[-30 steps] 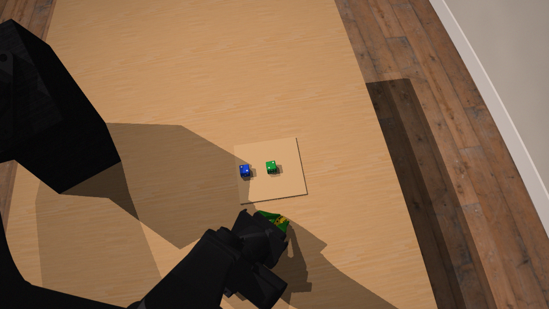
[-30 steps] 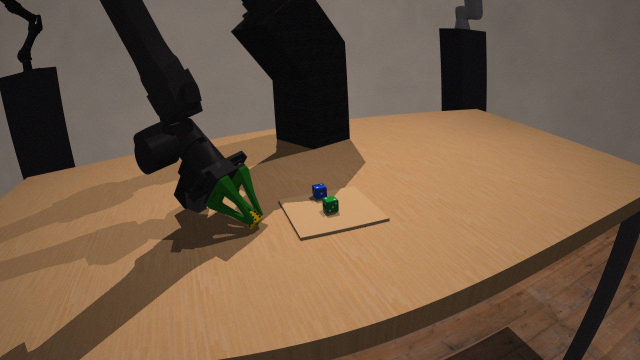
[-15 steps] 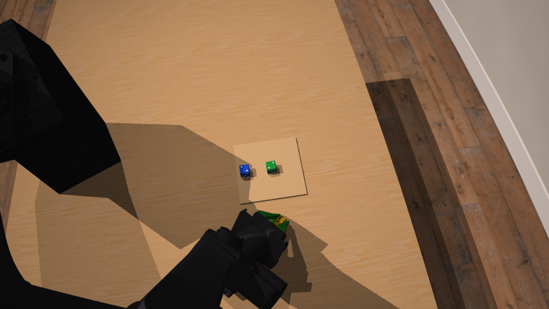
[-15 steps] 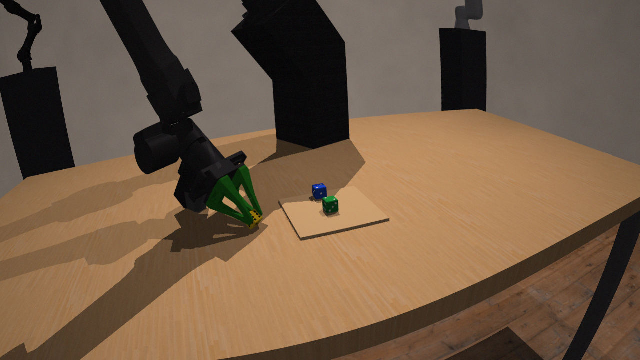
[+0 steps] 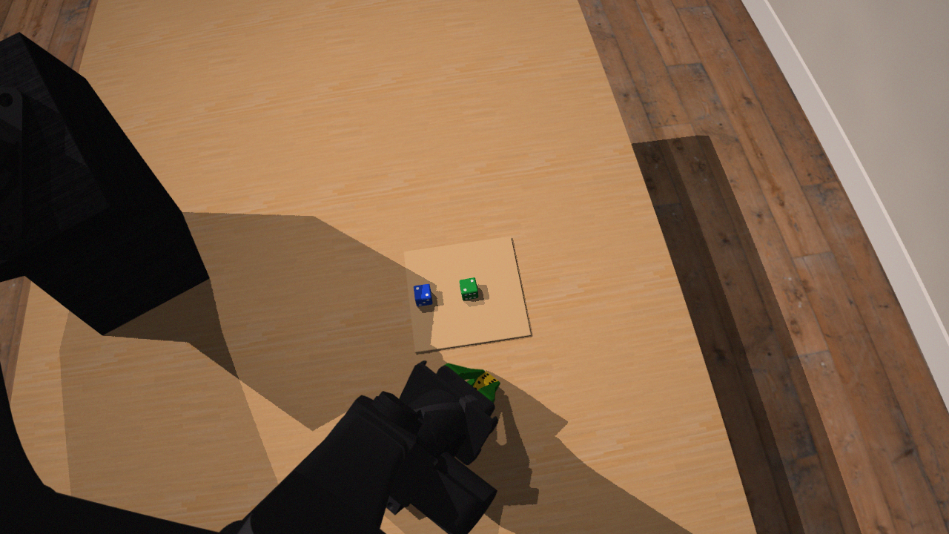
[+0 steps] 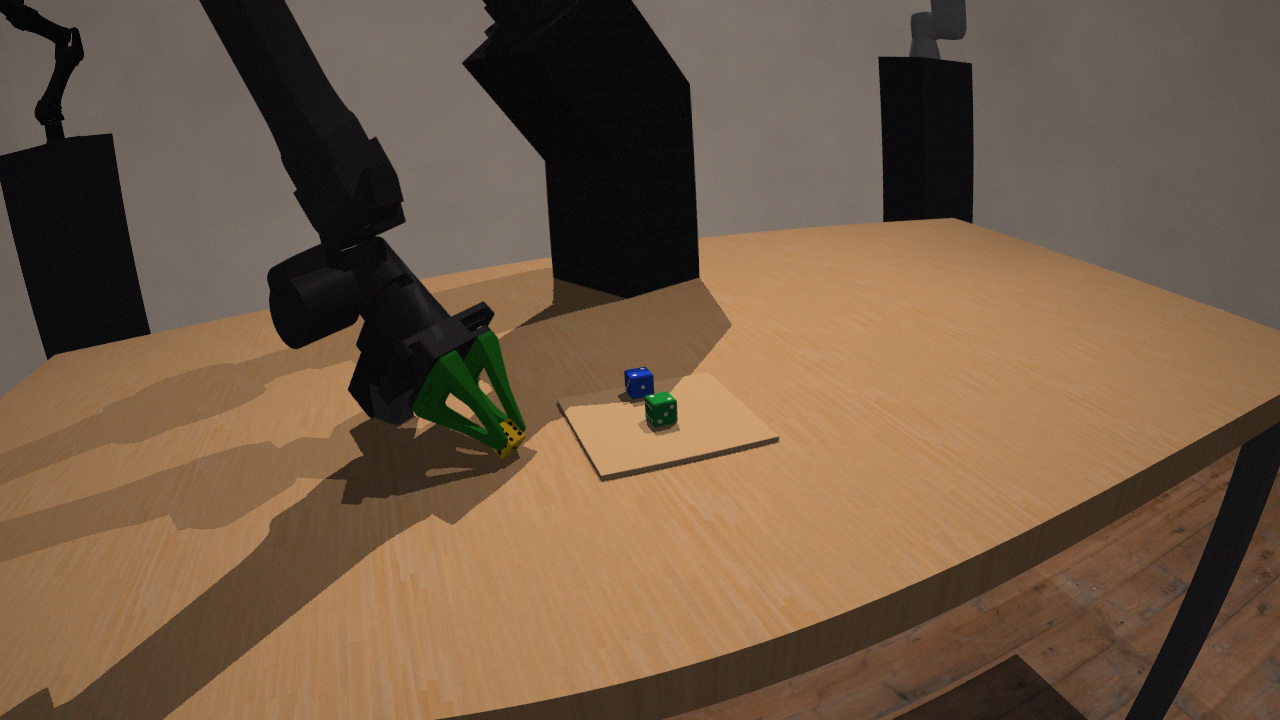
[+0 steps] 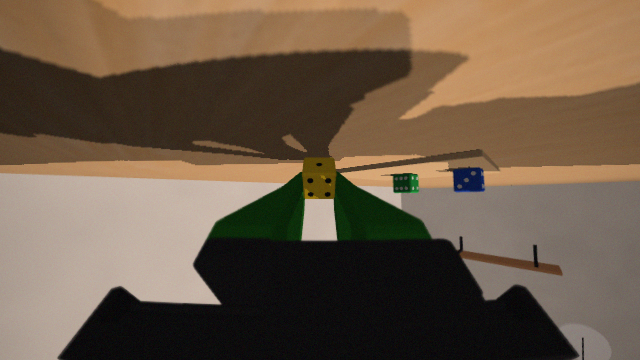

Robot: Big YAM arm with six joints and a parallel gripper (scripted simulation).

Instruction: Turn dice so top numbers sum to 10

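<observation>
Now: hand 10 mm above the yellow die. From my hand the other things lie so: green die: 120 mm to the left, 10 mm below; blue die: 60 mm behind, 120 mm to the left, 10 mm below; tan mat: 10 mm behind, 130 mm to the left, 20 mm below.
</observation>
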